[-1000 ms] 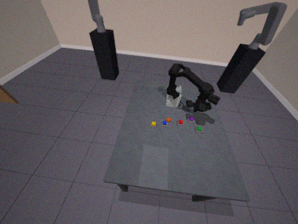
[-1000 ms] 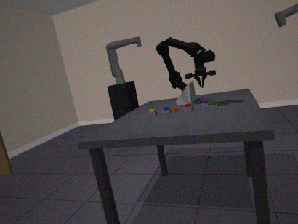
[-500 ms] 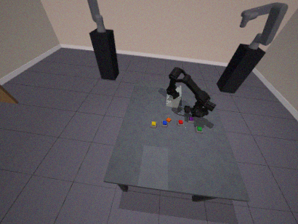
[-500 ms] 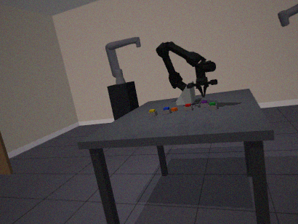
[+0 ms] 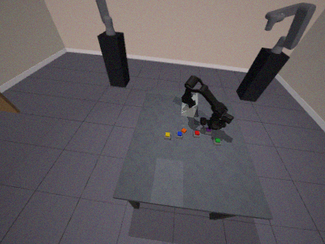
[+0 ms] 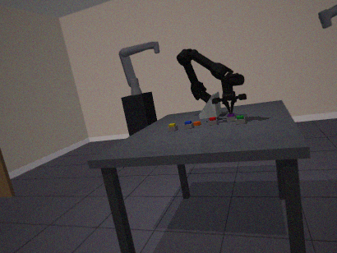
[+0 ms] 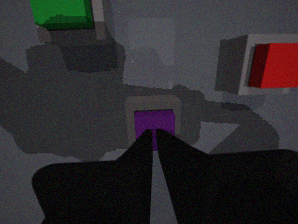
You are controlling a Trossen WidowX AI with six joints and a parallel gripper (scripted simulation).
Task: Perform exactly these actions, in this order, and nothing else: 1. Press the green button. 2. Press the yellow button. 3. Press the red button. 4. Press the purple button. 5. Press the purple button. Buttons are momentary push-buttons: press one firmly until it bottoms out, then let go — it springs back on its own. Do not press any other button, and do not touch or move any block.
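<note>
Now: gripper tip 1 cm above the purple button. Round my gripper tip: orange block: 20 cm to the right, 3 cm below, 3 cm ahead; red button: 10 cm to the right, 5 cm ahead, 1 cm below; green button: 10 cm ahead, 6 cm to the left, 1 cm below.
</note>
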